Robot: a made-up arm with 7 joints.
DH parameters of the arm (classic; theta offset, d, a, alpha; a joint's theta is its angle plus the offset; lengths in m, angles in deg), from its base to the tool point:
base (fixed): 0 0.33 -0.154 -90
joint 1: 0 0.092 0.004 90
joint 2: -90 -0.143 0.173 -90
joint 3: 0 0.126 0.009 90
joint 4: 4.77 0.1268 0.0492 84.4
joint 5: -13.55 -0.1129 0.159 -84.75
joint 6: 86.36 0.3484 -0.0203 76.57
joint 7: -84.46 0 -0.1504 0
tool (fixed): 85.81 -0.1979 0 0
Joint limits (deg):
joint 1: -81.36..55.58
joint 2: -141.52..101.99
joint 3: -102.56..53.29
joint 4: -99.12..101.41
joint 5: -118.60..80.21
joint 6: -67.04..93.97
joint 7: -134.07..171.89
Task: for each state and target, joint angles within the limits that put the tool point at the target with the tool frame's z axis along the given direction. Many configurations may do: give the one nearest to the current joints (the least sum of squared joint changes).
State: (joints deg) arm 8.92 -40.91 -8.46 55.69 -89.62 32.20 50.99
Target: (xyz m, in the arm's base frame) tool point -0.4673 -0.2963 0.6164 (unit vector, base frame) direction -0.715 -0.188 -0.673
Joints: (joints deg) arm 54.08 -67.91 -14.28 36.14 -98.72 32.29 69.57
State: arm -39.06 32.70 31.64 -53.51 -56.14 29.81 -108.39
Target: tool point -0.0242 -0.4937 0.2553 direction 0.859 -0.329 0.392
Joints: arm -69.69 2.29 47.32 -28.27 -48.76 76.64 -83.13
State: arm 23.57 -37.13 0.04 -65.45 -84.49 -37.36 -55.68
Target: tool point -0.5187 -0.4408 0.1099 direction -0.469 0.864 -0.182
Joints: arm 46.99 -0.71 32.48 -59.90 -95.79 -20.51 -60.18
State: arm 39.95 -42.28 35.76 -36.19 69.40 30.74 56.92
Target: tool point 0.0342 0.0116 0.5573 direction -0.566 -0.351 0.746
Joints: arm -5.09 -26.41 9.14 -27.43 61.34 -6.76 54.72
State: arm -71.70 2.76 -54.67 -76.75 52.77 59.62 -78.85
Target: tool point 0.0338 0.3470 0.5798 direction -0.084 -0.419 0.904
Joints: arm -49.89 15.37 -36.82 -77.46 78.93 84.93 -52.92
